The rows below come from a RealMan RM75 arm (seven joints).
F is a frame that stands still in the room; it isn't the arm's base.
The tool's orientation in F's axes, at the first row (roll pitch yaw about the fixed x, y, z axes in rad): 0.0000 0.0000 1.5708
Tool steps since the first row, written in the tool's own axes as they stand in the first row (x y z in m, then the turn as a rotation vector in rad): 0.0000 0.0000 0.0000 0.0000 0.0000 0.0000; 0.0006 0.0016 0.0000 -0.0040 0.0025 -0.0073; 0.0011 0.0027 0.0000 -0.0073 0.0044 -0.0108; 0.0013 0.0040 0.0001 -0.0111 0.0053 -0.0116; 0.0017 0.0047 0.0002 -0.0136 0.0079 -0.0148; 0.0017 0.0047 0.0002 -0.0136 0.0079 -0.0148; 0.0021 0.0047 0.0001 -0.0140 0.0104 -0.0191; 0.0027 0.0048 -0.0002 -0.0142 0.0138 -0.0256; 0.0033 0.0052 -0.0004 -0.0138 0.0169 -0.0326; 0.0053 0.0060 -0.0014 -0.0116 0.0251 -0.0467; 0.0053 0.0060 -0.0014 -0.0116 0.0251 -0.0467; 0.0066 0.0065 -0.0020 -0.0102 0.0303 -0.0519
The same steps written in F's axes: 0.0000 0.0000 0.0000 0.0000 0.0000 0.0000; -0.0016 0.0006 0.0000 -0.0025 -0.0040 -0.0073; -0.0027 0.0011 0.0000 -0.0044 -0.0073 -0.0108; -0.0040 0.0013 0.0001 -0.0053 -0.0111 -0.0116; -0.0047 0.0017 0.0002 -0.0079 -0.0136 -0.0148; -0.0047 0.0017 0.0002 -0.0079 -0.0136 -0.0148; -0.0047 0.0021 0.0001 -0.0104 -0.0140 -0.0191; -0.0048 0.0027 -0.0002 -0.0138 -0.0142 -0.0256; -0.0052 0.0033 -0.0004 -0.0169 -0.0138 -0.0326; -0.0060 0.0053 -0.0014 -0.0251 -0.0116 -0.0467; -0.0060 0.0053 -0.0014 -0.0251 -0.0116 -0.0467; -0.0065 0.0066 -0.0020 -0.0303 -0.0102 -0.0519
